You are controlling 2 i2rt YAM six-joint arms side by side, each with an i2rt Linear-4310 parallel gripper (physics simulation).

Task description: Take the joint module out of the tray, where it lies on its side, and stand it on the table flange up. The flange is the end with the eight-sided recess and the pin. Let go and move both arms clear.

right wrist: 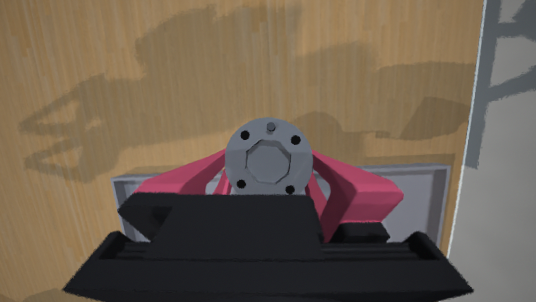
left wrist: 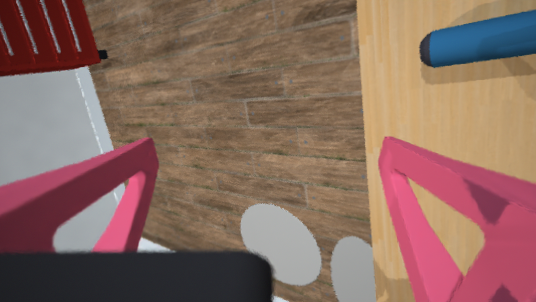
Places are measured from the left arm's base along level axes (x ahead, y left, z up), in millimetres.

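Pixels of known places: left gripper, between the fingertips: (left wrist: pixel 268 150); right gripper, between the fingertips: (right wrist: pixel 268 151).
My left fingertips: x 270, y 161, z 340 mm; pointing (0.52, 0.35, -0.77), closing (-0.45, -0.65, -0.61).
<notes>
Ahead of a thing's pixels: the offset from my left fingertips to its middle. "spot": to the spot under its first point. Level surfaces: height alone.
The joint module {dx -162, dy -874, dz -286 mm} (right wrist: pixel 268 161) is a grey round body in the right wrist view. Its flange, with the eight-sided recess, the pin and several dark holes, faces the camera. My right gripper (right wrist: pixel 268 151) is shut on the module, with one pink finger at each side. The module's lower end is hidden, so I cannot tell whether it touches the table. The grey tray {spot: dx -307, dy -1034, dz -324 mm} (right wrist: pixel 444 200) lies behind and below the gripper in this view. My left gripper (left wrist: pixel 268 150) is open and empty, over the table's edge and the floor. The module does not show in the left wrist view.
The wooden table {dz -340 mm} (left wrist: pixel 395 110) (right wrist: pixel 200 90) carries a blue cylinder with a dark end {spot: dx -1, dy -49, dz -299 mm} (left wrist: pixel 480 42) at the upper right of the left wrist view. A red slatted object (left wrist: pixel 45 40) is at the upper left there. Shadows of the arms fall on the table in the right wrist view.
</notes>
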